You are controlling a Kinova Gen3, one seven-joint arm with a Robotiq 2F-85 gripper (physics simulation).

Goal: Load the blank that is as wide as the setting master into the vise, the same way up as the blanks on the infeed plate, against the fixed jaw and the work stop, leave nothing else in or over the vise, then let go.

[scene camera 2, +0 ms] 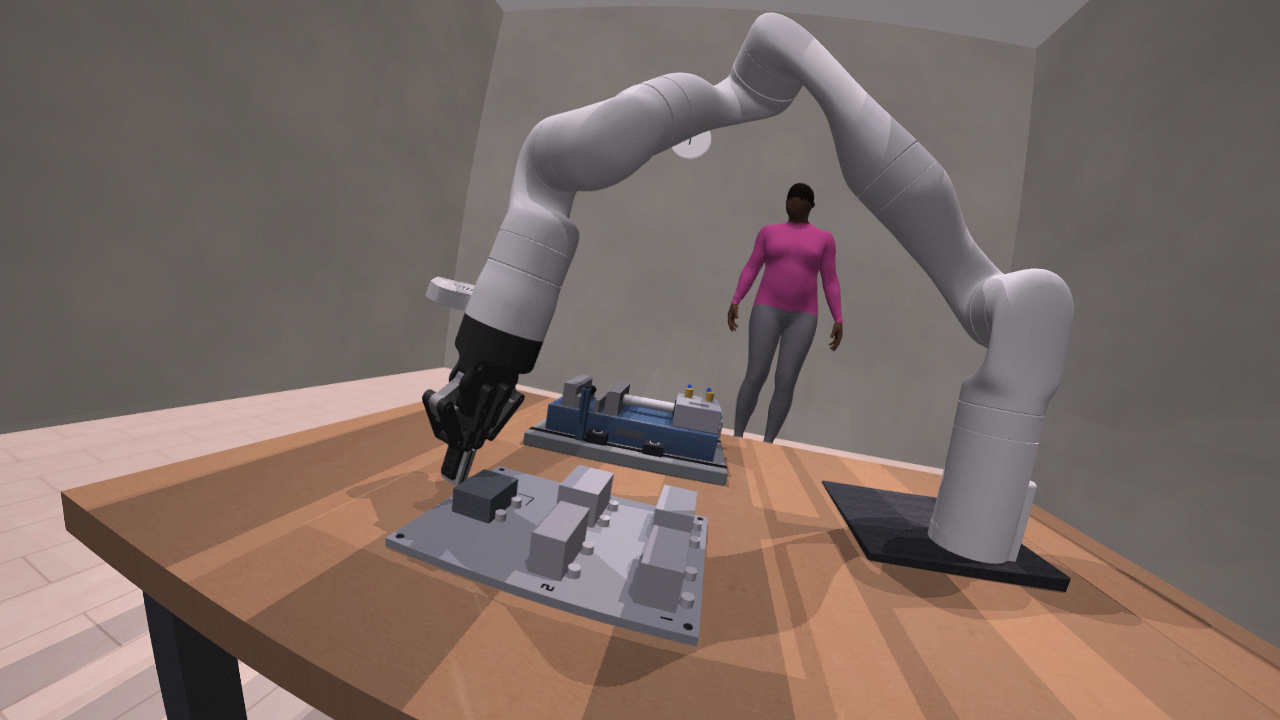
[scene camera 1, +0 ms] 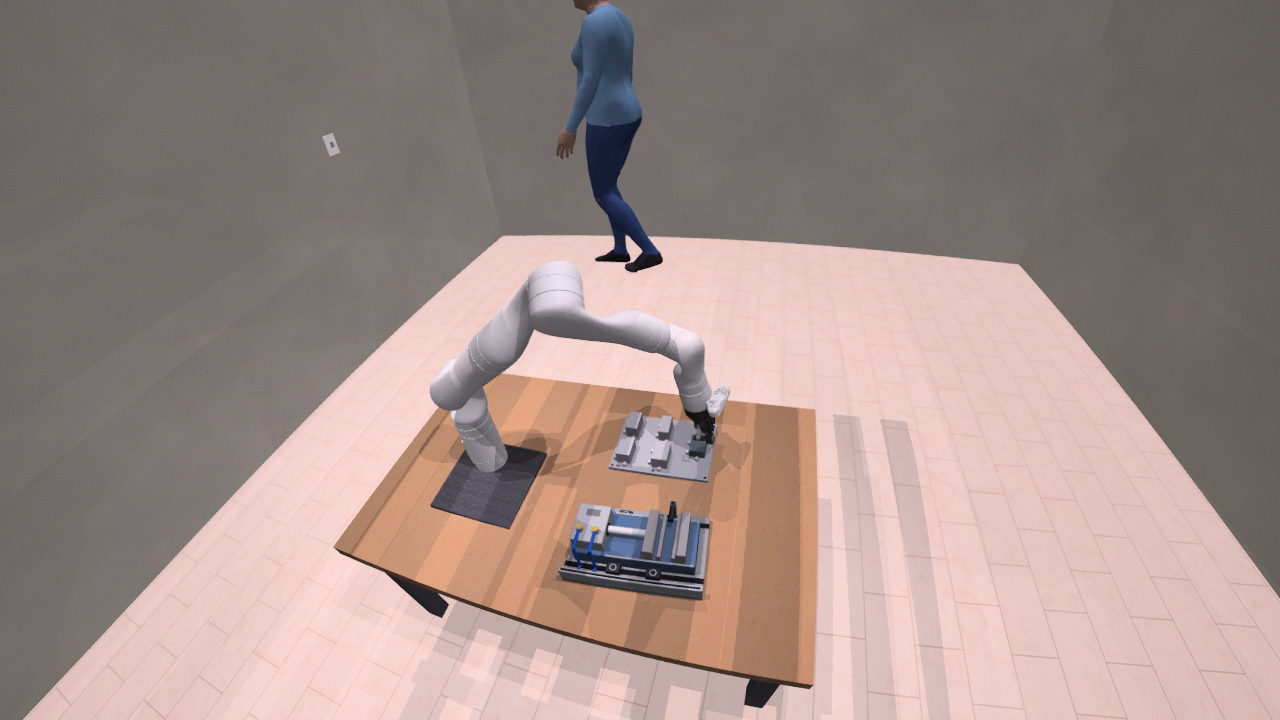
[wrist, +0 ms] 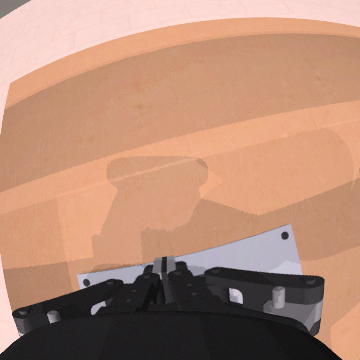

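Pixels of known places: gripper, between the fingertips: [scene camera 2: 452, 480] [scene camera 1: 711, 442] [wrist: 166, 269]; arm's base, origin of its link: [scene camera 2: 966, 544] [scene camera 1: 491, 458].
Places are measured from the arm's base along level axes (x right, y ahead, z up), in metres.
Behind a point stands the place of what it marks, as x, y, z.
Note:
My gripper [scene camera 1: 709, 437] @[-0.183, 0.564, 0.018] [scene camera 2: 456, 477] @[-0.183, 0.564, 0.018] [wrist: 166, 269] @[-0.183, 0.564, 0.018] is shut and empty. Its fingertips are low, close to the outer side of a dark grey block [scene camera 1: 696, 445] @[-0.162, 0.529, 0.019] [scene camera 2: 483, 497] @[-0.197, 0.519, 0.019], perhaps the setting master, on the infeed plate [scene camera 1: 682, 470] @[-0.095, 0.508, -0.005] [scene camera 2: 447, 537] @[-0.236, 0.526, -0.005] [wrist: 250, 250] @[-0.116, 0.563, -0.005]. Whether they touch it is unclear; the block is hidden in the wrist view. Several light grey blanks [scene camera 1: 664, 427] @[-0.195, 0.436, 0.031] [scene camera 2: 559, 541] @[-0.238, 0.424, 0.029] stand on the plate beside small round pins; their widths are hard to compare. The blue vise [scene camera 1: 628, 547] @[0.166, 0.457, 0.047] [scene camera 2: 657, 439] @[0.088, 0.416, 0.026] has two grey jaws with a visible gap and no blank seen between them. A dark upright post [scene camera 1: 672, 511] @[0.079, 0.531, 0.083] [scene camera 2: 584, 413] @[0.055, 0.523, 0.049], perhaps the work stop, stands beside the gap.
The vise sits on a grey base [scene camera 1: 635, 585] @[0.235, 0.493, 0.025] [scene camera 2: 626, 459] @[0.048, 0.449, -0.002], across the wooden table [scene camera 1: 769, 582] @[0.149, 0.755, -0.014] [scene camera 2: 760, 617] @[-0.201, 0.264, -0.013] from the plate. Two yellow-and-blue fittings rise from the vise's end block. The arm stands on a dark mat [scene camera 1: 474, 497] @[0.125, 0.020, -0.004] [scene camera 2: 859, 519] @[0.026, 0.129, -0.005]. People stand beyond the table.

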